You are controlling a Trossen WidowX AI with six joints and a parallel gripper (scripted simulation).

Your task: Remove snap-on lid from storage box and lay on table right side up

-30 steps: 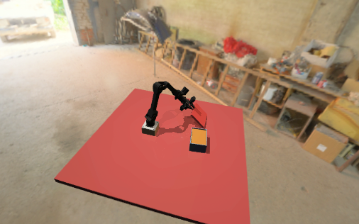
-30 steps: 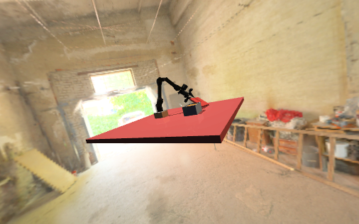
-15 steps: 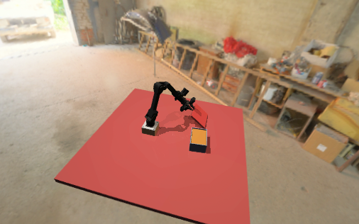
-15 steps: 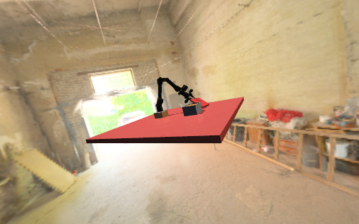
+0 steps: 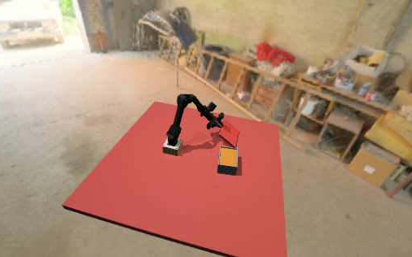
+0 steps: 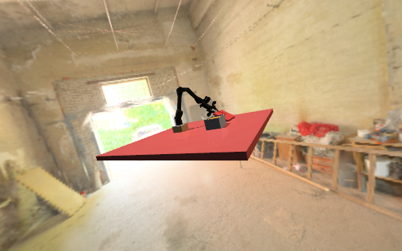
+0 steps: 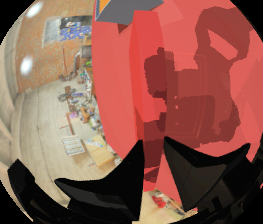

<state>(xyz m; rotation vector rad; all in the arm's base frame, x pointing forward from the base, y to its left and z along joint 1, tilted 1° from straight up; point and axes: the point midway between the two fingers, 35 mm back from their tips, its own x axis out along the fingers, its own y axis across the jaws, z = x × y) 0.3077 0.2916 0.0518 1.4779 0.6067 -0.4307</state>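
My gripper tip is now 70 mm short of the red lid and 40 mm above it. The rest, counted from my gripper tip: storage box (320 mm to the right, 110 mm ahead, 60 mm below).
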